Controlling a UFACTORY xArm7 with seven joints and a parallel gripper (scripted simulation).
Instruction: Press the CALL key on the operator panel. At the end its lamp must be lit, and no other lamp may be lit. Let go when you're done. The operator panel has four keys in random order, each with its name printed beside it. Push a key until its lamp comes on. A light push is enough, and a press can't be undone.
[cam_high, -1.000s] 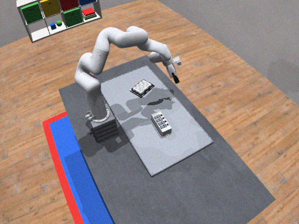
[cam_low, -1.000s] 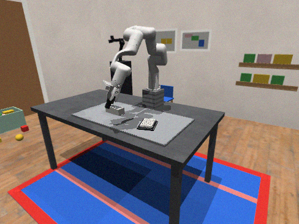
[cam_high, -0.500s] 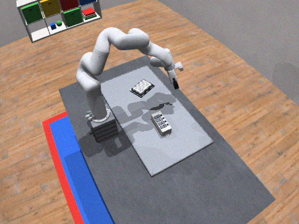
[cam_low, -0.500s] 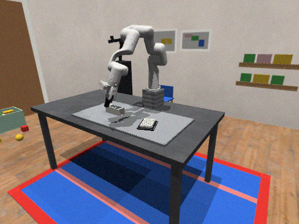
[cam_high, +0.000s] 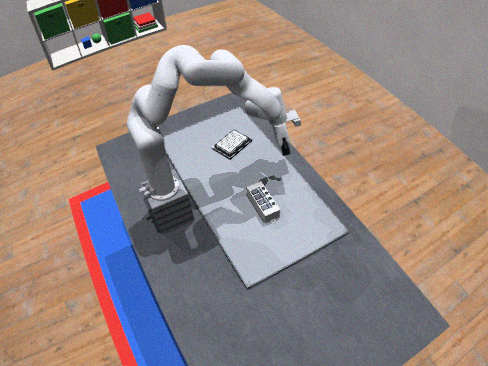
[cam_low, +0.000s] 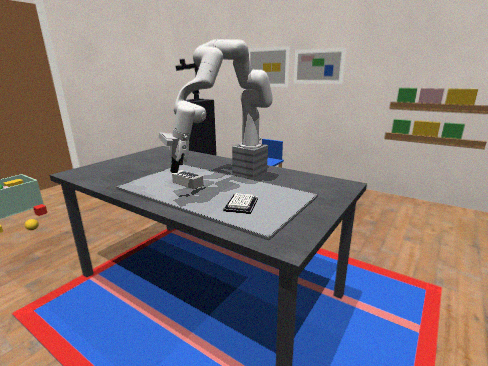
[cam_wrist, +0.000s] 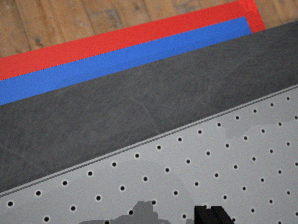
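Right now my hand is 19 cm past the operator panel, 10 cm to the left of it and 11 cm above it.
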